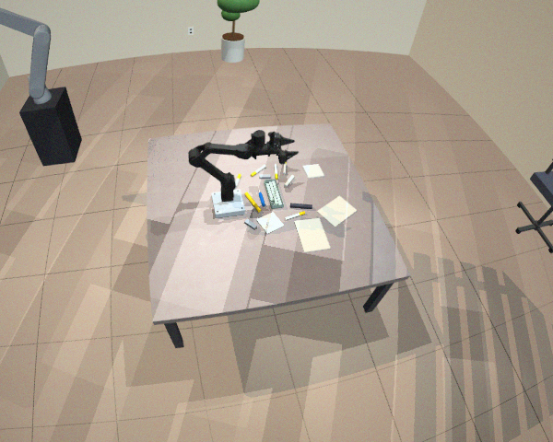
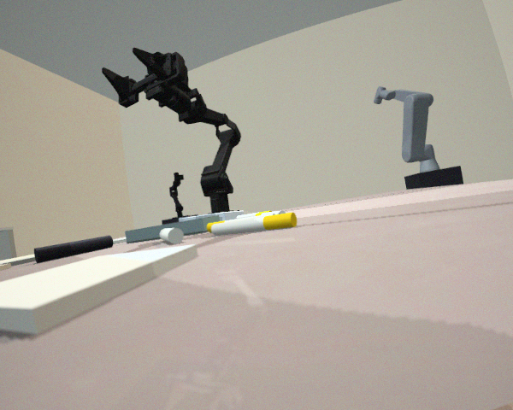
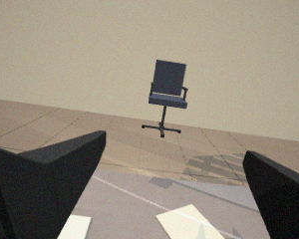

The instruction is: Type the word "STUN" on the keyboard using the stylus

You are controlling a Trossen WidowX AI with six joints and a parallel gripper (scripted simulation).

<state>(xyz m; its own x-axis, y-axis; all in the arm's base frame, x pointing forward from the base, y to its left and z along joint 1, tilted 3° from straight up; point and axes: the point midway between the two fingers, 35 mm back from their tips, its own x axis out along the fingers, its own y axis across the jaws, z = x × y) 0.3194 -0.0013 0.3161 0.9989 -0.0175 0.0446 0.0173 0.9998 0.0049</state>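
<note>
Right now my gripper tip is 35 cm above the stylus, 15 cm past it and 1 cm to the right of it. Round my gripper tip: grey block 36 cm below, 16 cm to the left, 10 cm behind; white cylinder 35 cm below, 11 cm to the left, 3 cm ahead; black cylinder 35 cm below, 9 cm to the right, 6 cm ahead.
</note>
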